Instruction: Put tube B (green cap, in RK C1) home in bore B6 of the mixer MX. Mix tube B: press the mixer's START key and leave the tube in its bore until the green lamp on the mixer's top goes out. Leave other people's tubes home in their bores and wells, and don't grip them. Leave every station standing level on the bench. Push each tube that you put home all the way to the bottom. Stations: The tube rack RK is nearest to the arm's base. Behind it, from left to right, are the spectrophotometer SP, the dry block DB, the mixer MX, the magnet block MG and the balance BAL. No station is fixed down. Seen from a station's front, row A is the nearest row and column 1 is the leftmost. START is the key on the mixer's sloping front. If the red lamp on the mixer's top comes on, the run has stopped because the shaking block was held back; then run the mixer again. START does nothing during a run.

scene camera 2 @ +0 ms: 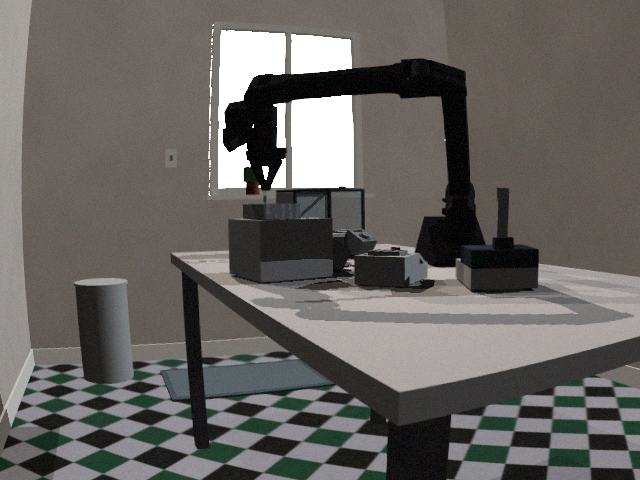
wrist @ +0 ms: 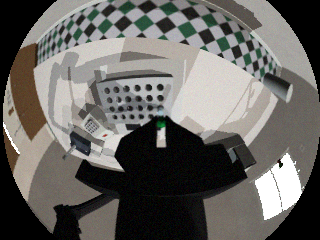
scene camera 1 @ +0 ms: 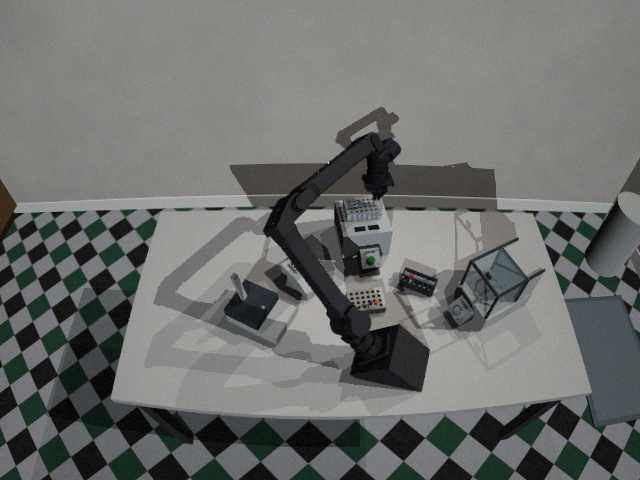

Labels:
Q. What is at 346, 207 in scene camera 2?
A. A balance BAL.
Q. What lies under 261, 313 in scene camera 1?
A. A spectrophotometer SP.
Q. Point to a balance BAL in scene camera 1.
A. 511, 265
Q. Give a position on a mixer MX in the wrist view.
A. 176, 67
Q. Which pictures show the mixer MX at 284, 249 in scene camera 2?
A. Scene camera 2, the wrist view and scene camera 1: all of them.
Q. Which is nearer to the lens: the mixer MX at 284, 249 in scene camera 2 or the spectrophotometer SP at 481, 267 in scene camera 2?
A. The spectrophotometer SP.

